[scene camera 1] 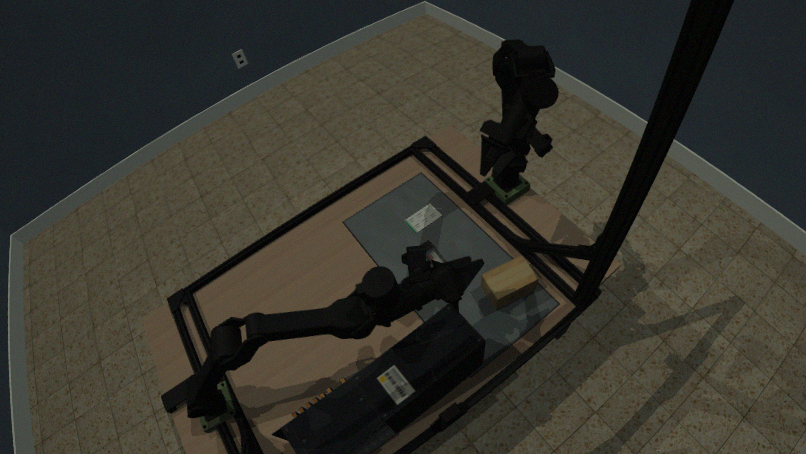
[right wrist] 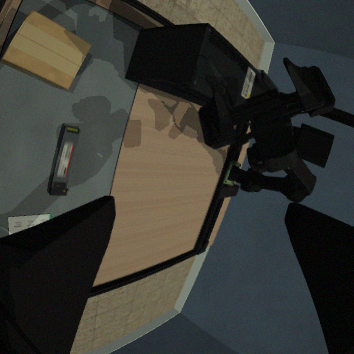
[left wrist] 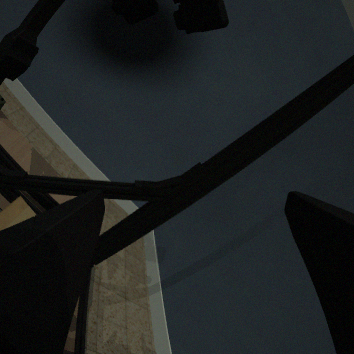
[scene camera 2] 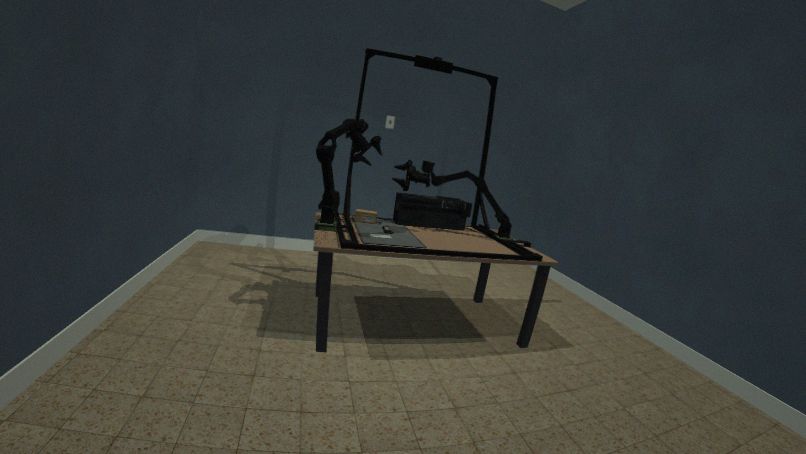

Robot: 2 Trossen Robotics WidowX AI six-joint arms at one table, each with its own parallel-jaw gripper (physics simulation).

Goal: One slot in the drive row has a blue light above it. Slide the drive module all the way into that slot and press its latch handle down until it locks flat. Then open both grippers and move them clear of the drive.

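Places are measured from the left arm's base along level axes (x ahead, y up, z right), in centimetres.
Pixels of known places: left gripper, fingertip midpoint: point(scene camera 1: 476, 259) point(right wrist: 249, 73) point(left wrist: 198, 201) point(scene camera 2: 393, 172); right gripper, fingertip midpoint: point(scene camera 1: 488, 176) point(right wrist: 204, 209) point(scene camera 2: 376, 160); left arm's base at its link origin: point(scene camera 1: 213, 405) point(right wrist: 232, 172) point(scene camera 2: 503, 236); right arm's base at its link origin: point(scene camera 1: 507, 181) point(scene camera 2: 326, 222).
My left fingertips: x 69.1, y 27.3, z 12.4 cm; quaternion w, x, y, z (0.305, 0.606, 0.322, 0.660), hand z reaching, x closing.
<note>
Ahead of a thing's pixels: the offset from my left fingertips to its top centre. "*": to the spot under its first point. Level surfaces: height alone.
The drive module {dx +0.2, dy -28.8, dz -19.7 cm} point(right wrist: 64, 160) point(scene camera 2: 386, 229) lies flat on the grey mat {dy -29.7 cm} point(right wrist: 100, 172) point(scene camera 1: 377, 225); in scene camera 1 the left arm mostly hides it. The black chassis {dx -27.5, dy -12.4, dz +8.4 cm} point(scene camera 1: 434, 349) point(scene camera 2: 431, 213) point(right wrist: 172, 57) stands on the table, with a row of orange marks {* dx -43.4, dy -29.9, dz -2.4 cm} point(scene camera 1: 318, 397) along one side in scene camera 1. Its slot openings and the blue light cannot be made out. My left gripper point(scene camera 1: 469, 284) point(scene camera 2: 394, 173) point(left wrist: 198, 201) is open and empty, above the chassis end. My right gripper point(scene camera 2: 375, 159) point(right wrist: 204, 209) is open and empty, high above the mat side.
A tan block {dx +12.3, dy -23.7, dz -2.5 cm} point(scene camera 1: 509, 281) point(scene camera 2: 365, 216) point(right wrist: 47, 50) stands on the mat near the chassis. A white card {dx +5.1, dy -29.6, dz -34.5 cm} point(scene camera 1: 423, 217) point(scene camera 2: 380, 236) point(right wrist: 29, 223) with a green edge lies beyond the drive module. A black frame point(scene camera 1: 298, 219) borders the table, and a tall post point(scene camera 1: 648, 146) rises from it.
</note>
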